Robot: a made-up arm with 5 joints.
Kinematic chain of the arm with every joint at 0, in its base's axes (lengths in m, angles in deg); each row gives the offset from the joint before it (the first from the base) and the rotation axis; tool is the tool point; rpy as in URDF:
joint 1: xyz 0.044 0 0.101 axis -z
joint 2: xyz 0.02 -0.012 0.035 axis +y
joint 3: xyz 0.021 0 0.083 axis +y
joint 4: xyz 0.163 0 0.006 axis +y
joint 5: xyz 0.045 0.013 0 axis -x
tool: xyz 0 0 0 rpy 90 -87.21 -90
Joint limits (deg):
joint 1: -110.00..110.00
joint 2: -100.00..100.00
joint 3: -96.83..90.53
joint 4: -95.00..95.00
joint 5: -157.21..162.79
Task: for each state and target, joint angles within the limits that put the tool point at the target. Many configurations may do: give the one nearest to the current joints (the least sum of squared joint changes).
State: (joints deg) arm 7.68 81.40 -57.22 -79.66 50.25
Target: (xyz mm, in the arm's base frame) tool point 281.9 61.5 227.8
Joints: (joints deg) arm -14.26 75.19 -90.43 -95.00 50.25
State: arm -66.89 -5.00 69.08 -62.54 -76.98
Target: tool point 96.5 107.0 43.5
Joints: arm -63.38 1.75 78.58 -60.67 -76.98
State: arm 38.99 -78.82 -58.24 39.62 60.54
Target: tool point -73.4 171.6 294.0
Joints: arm 55.35 -86.26 -59.19 44.17 60.54
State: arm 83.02 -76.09 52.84 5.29 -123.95
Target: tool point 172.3 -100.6 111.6
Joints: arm 38.45 -40.97 70.27 6.46 -123.95
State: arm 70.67 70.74 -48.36 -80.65 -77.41
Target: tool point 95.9 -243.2 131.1
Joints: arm 78.18 41.21 -4.80 -95.00 -77.41
